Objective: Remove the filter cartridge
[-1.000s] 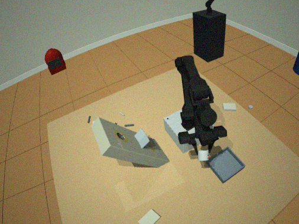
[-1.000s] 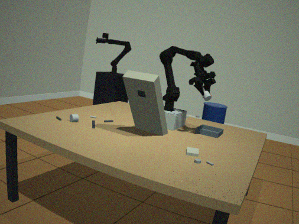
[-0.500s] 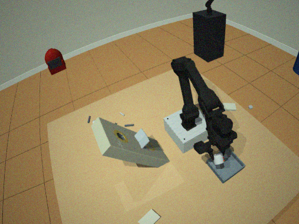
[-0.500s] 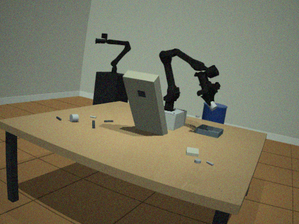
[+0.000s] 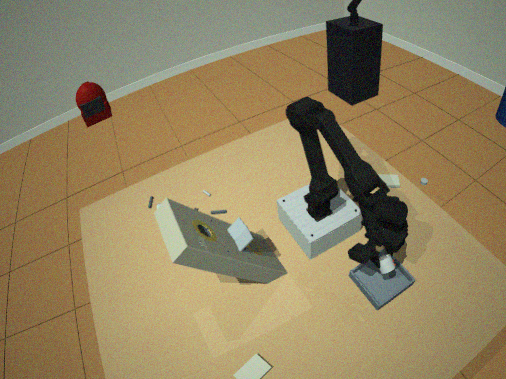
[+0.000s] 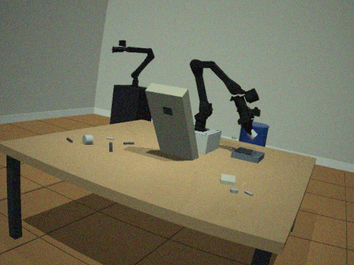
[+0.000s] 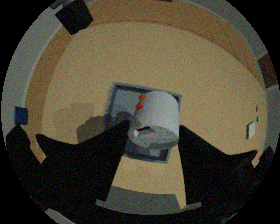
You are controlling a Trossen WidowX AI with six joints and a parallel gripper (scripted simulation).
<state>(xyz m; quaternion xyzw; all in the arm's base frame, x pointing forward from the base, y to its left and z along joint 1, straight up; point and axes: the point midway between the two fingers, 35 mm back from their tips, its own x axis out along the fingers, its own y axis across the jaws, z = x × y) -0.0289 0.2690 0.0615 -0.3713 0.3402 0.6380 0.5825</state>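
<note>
My gripper tip is 130 mm above the tray and 20 mm past it. From my gripper tip the other things lie so: round filter cartridge: right at my gripper tip; grey service panel: 360 mm ahead, 290 mm to the right, 40 mm above.
</note>
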